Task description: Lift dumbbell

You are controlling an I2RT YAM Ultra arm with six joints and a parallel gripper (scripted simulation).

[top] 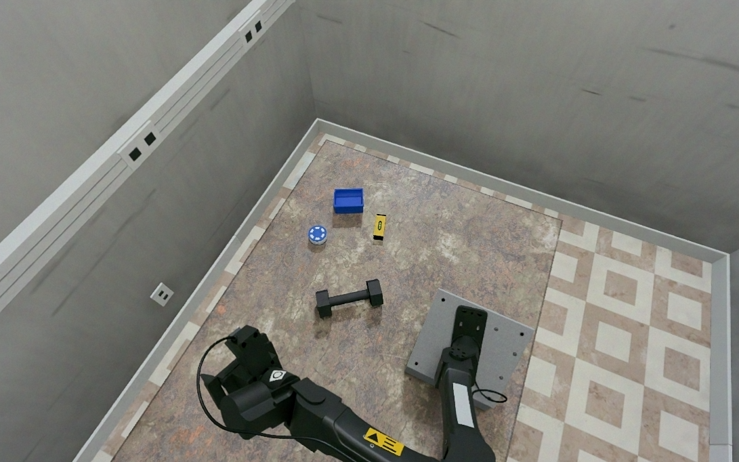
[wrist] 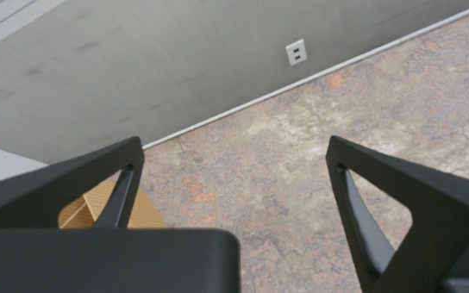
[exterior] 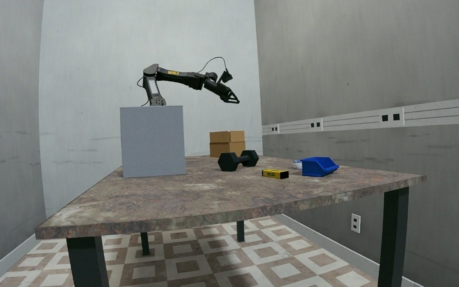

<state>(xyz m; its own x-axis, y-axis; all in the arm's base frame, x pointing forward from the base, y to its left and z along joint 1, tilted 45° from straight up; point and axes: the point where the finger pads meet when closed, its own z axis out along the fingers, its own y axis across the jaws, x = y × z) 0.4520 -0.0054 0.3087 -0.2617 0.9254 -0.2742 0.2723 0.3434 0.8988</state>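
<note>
The black dumbbell lies 150 mm behind my hand, 300 mm to the right of it and 300 mm below it. The rest, counted from my hand: blue bin 40 mm behind, 630 mm to the right, 310 mm below; then cardboard box 90 mm ahead, 350 mm to the left, 270 mm below; then white round object 20 mm ahead, 480 mm to the right, 320 mm below.
</note>
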